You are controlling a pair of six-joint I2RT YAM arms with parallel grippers.
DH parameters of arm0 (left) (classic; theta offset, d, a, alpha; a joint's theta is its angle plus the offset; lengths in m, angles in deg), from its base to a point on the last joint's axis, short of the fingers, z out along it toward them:
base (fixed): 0 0 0 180
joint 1: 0 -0.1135 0.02 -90
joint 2: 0 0 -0.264 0
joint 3: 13.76 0 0.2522 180
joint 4: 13.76 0 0.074 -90
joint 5: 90 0 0 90
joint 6: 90 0.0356 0 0
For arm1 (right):
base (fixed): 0 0 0 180
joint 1: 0 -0.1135 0.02 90
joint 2: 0 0 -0.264 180
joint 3: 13.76 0 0.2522 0
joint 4: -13.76 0 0.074 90
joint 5: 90 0 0 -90
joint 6: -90 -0.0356 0 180
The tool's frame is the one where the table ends.
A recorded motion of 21 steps. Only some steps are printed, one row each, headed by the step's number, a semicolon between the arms.
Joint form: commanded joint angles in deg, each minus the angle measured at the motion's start. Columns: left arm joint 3, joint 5, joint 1, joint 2, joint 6, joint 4; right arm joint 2, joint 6, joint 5, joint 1, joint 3, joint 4.
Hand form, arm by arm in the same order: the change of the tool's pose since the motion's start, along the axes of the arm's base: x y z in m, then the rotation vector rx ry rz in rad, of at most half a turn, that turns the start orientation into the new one. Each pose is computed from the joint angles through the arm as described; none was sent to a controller.
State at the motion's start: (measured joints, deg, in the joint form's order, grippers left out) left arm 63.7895 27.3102 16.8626 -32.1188 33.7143 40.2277; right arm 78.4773 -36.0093 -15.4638 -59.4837 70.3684 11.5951
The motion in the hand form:
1: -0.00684 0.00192 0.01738 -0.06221 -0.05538 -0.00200; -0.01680 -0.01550 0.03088 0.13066 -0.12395 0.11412
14: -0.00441 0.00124 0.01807 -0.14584 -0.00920 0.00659; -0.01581 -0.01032 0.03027 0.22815 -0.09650 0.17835
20: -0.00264 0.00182 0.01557 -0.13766 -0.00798 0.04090; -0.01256 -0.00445 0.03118 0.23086 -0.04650 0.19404
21: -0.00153 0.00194 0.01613 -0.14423 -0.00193 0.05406; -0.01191 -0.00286 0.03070 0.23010 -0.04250 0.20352
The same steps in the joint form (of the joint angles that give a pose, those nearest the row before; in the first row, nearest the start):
1: 2.50 0.45 -0.08 0.00 -2.77 -2.85; -3.50 1.56 -6.26 -0.55 0.40 5.66
14: 1.71 0.43 -0.11 0.03 -8.84 -5.27; -1.96 -3.87 -9.10 -0.57 -0.97 14.45
20: 1.22 -1.58 -0.08 0.13 -8.49 -5.17; -0.48 -6.70 -9.53 -0.55 0.50 14.16
21: 1.36 -2.24 -0.13 -0.09 -9.05 -5.24; -0.10 -7.01 -10.05 -0.54 0.70 14.32

